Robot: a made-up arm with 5 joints.
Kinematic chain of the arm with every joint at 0, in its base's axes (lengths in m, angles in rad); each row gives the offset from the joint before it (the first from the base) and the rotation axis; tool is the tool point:
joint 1: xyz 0 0 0.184 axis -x
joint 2: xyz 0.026 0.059 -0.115 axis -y
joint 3: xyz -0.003 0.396 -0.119 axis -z
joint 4: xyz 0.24 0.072 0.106 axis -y
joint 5: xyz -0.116 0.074 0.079 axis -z
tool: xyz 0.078 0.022 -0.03
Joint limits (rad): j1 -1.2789..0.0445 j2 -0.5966..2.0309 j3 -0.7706..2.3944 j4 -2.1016..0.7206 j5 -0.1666..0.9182
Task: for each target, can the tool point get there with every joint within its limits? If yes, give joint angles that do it. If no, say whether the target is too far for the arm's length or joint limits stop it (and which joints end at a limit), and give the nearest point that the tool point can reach.
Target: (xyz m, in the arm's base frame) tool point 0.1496 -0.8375 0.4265
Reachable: no: joint limits stop it (at a limit: joint 1, joint 4, joint 5) | nearest point 0.0655 -0.1036 0.5346 | short by 0.747 m
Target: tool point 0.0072 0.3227 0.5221
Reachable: yes | joints -0.3320 1.5357 0.6637 -1.4906 -0.0649
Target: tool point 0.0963 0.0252 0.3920
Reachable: yes | joints -1.1249 0.9942 1.4823 -1.2182 -0.0316
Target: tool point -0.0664 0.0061 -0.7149
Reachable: no: joint limits stop it (at a limit: joint 1, joint 3, joint 4, joint 5) | nearest point 0.0069 0.1617 -0.1003 | short by 0.638 m
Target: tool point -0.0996 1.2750 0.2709
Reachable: no: too far | nearest point -0.0156 0.7948 0.2382 | short by 0.489 m
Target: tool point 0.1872 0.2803 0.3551
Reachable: yes | joints -0.3825 0.6166 1.0941 -0.3341 0.2723
